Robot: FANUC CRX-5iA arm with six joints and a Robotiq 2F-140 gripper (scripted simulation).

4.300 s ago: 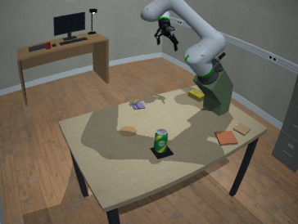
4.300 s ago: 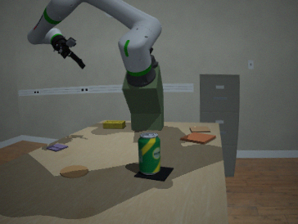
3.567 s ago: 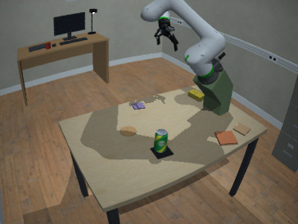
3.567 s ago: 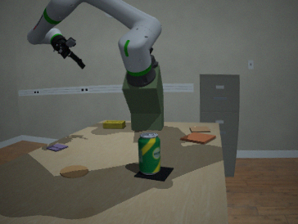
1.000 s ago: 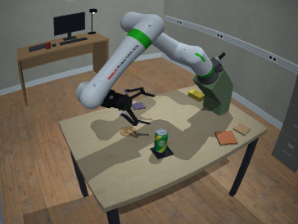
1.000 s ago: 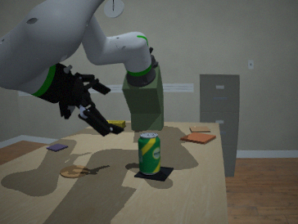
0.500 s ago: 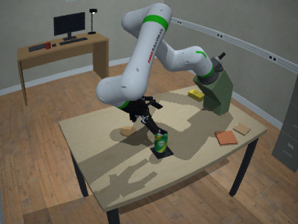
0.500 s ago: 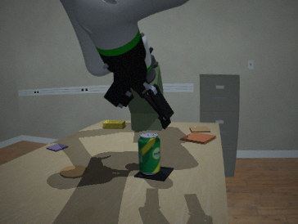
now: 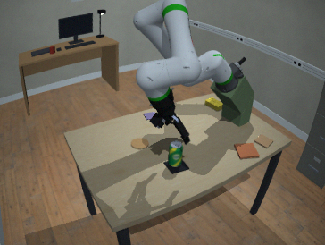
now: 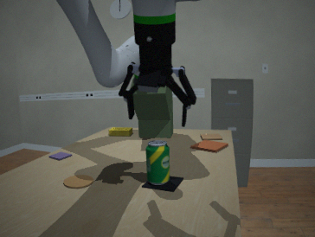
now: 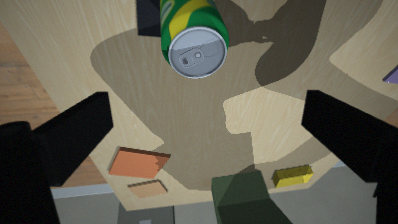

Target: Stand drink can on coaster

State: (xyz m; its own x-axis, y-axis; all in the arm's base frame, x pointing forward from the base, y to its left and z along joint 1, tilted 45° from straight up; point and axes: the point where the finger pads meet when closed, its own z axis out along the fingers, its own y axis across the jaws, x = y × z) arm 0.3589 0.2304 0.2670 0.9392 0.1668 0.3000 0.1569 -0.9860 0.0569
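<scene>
The yellow drink can lies 130 mm below my hand. From my hand the other things lie so: black square coaster 10 mm behind, 10 mm to the left, 190 mm below; then orange square pad 430 mm behind, 190 mm below; then purple tile 10 mm ahead, 490 mm to the right, 190 mm below.
</scene>
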